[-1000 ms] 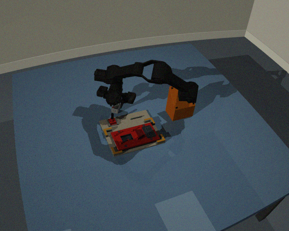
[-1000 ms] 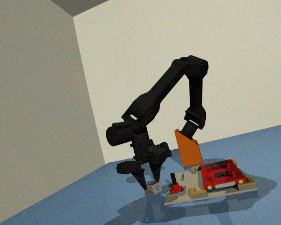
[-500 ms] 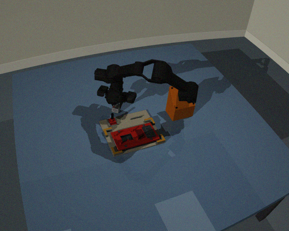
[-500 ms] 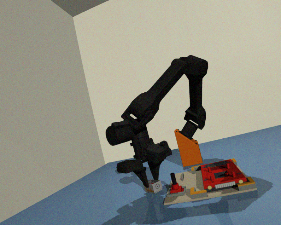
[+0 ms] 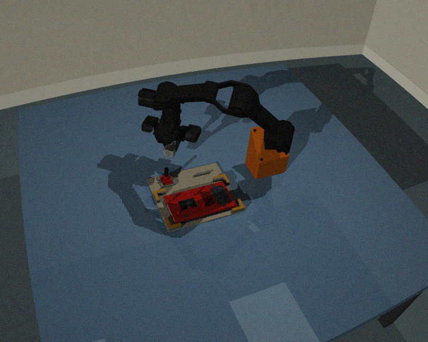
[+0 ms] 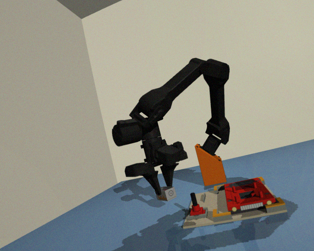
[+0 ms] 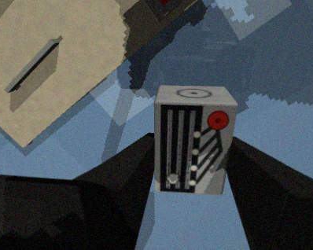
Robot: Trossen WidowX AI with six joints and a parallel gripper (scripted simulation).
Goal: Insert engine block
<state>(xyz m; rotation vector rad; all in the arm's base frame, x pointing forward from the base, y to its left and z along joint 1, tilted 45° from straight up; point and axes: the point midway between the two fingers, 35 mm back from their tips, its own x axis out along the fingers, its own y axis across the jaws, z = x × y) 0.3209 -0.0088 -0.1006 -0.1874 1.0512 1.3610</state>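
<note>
Now: gripper tip 40 mm past the grey base plate, 180 mm to the right of it and 50 mm above it. Also, from my gripper tip: grey engine block: 10 mm below.
</note>
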